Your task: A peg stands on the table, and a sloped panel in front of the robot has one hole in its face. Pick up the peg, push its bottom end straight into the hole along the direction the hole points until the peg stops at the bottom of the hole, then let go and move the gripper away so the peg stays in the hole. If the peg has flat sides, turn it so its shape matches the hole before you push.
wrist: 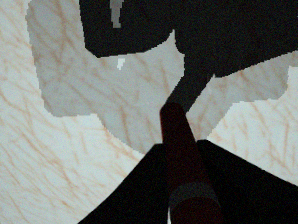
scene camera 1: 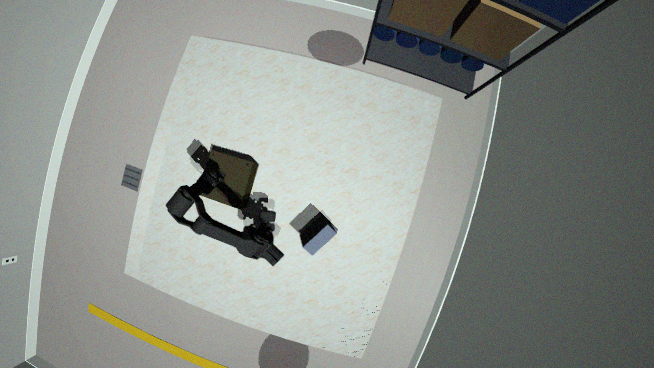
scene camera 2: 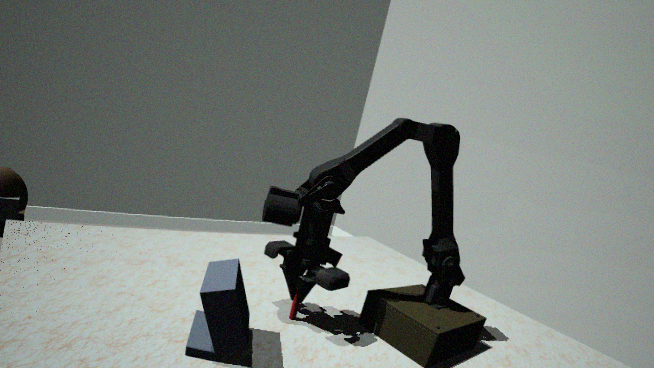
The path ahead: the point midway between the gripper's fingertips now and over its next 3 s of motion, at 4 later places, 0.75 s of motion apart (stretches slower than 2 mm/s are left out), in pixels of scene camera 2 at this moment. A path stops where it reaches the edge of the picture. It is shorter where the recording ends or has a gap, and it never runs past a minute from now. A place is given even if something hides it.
My gripper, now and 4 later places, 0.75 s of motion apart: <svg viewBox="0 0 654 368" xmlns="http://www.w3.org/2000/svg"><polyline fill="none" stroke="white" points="296,301 303,273 298,274 289,283 283,289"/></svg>
